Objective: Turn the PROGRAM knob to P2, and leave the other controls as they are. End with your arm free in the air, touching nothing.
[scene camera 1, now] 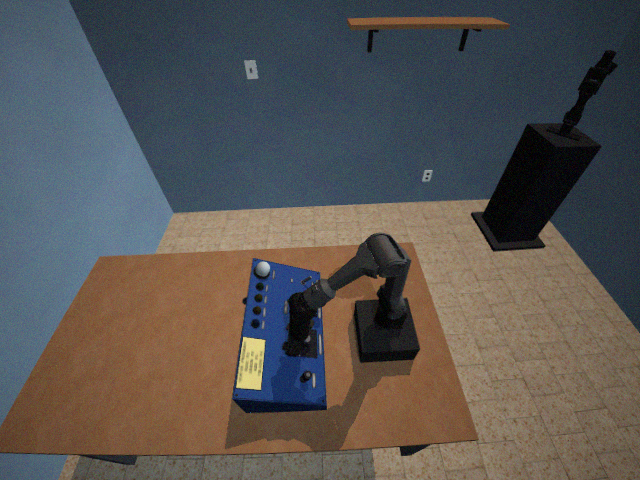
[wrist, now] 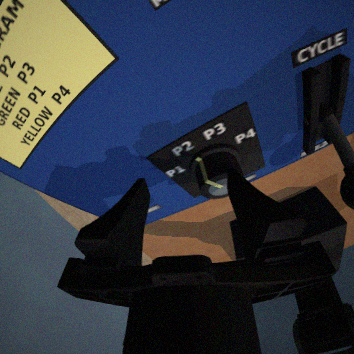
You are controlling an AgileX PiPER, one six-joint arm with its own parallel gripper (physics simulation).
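The black PROGRAM knob (wrist: 231,159) stands on a dark plate (wrist: 256,157) (scene camera 1: 311,351) marked P1 to P4, on the blue panel box (scene camera 1: 281,382) (wrist: 130,90). In the wrist view its yellow pointer line faces the left side of the plate and seems to point to P2. My gripper (wrist: 186,182) (scene camera 1: 294,348) is open, with its fingers apart and nothing gripped between them. The right finger overlaps the knob's lower right edge in the wrist view; whether they touch I cannot tell. In the scene view the arm partly covers the plate.
The CYCLE lever (wrist: 338,131) sticks out of its slot right of the knob. A yellow note (scene camera 1: 251,363) (wrist: 55,65) lies on the panel. A black control (scene camera 1: 306,375) stands near the box's near end, a white dome (scene camera 1: 262,269) at its far end. The box stands on a wooden table (scene camera 1: 134,351).
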